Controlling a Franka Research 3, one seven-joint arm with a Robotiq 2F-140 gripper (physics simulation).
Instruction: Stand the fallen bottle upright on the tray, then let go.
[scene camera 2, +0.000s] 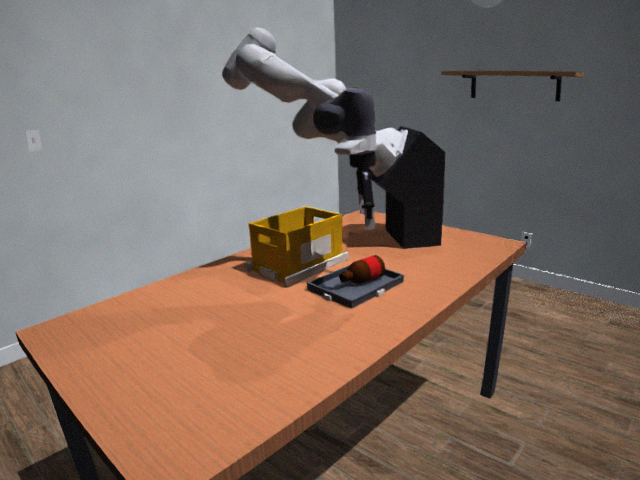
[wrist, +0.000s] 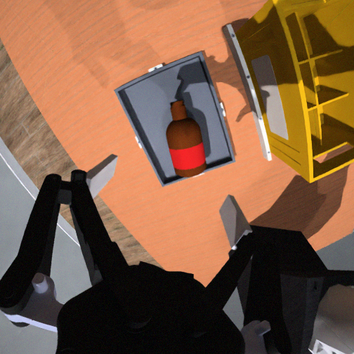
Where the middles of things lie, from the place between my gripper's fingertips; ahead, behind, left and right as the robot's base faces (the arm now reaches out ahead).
Labels:
The brown bottle (scene camera 2: 364, 270) lies 1 cm behind my hand, 2 cm to the right of it and 17 cm below it. Round my hand: yellow crate (scene camera 2: 287, 243) 4 cm behind, 29 cm to the right, 13 cm below; then dark grey tray (scene camera 2: 350, 294) 2 cm ahead, 3 cm to the right, 20 cm below; then white strip (wrist: 235, 49) 2 cm behind, 19 cm to the right, 20 cm below.

